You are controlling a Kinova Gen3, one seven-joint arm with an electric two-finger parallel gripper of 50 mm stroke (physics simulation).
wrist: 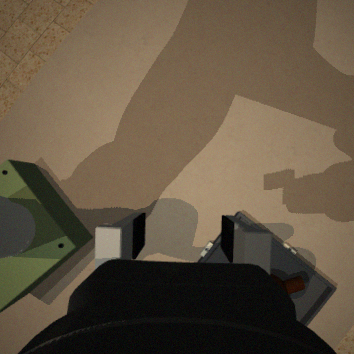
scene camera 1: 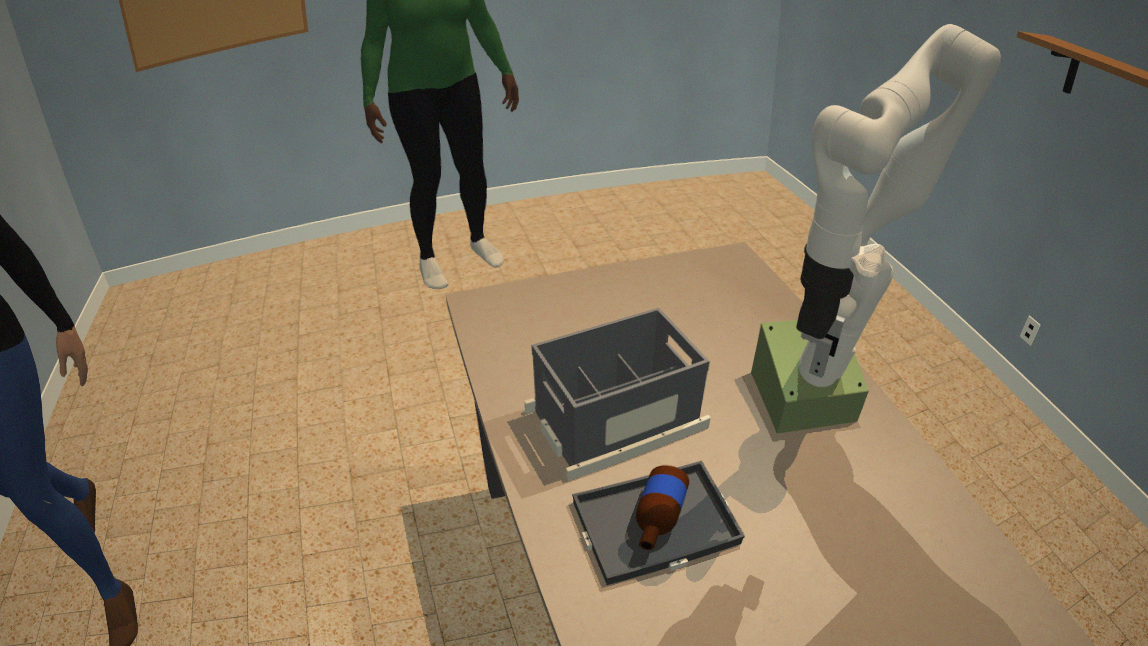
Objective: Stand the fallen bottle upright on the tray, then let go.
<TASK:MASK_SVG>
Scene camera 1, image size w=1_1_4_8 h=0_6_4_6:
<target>my gripper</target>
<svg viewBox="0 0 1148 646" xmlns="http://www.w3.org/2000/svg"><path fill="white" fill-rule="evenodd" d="M805 255L801 273L801 284L805 288L805 293L796 328L802 332L801 338L816 343L809 373L822 378L829 355L835 356L845 318L837 316L840 299L850 293L854 275L852 271L834 272L823 269L813 264Z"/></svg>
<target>brown bottle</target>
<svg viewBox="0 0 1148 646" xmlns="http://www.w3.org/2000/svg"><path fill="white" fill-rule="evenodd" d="M677 467L661 465L655 467L650 472L636 511L637 524L643 530L639 546L645 550L654 549L658 535L671 531L678 521L689 486L689 477Z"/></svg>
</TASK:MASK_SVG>
